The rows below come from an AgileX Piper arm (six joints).
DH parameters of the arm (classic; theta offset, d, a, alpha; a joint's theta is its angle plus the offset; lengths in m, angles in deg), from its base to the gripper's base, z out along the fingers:
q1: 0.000 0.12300 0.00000 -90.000
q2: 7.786 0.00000 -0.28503 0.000
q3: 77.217 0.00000 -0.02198 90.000
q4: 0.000 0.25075 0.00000 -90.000
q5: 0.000 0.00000 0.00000 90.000
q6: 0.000 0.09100 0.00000 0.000
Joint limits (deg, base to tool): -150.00..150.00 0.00..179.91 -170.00..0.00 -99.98..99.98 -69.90..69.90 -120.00..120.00
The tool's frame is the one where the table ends.
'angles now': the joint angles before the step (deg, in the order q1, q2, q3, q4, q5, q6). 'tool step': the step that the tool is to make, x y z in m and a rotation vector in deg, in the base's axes. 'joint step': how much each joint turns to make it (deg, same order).
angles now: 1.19 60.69 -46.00 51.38 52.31 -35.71
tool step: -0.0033 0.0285 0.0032 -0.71 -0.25 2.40
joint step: 10.61 0.38 -1.07 -4.35 -5.89 7.60
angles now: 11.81 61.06 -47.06 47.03 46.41 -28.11
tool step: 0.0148 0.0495 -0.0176 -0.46 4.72 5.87
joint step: 12.28 8.83 -2.73 -0.91 -5.40 4.48
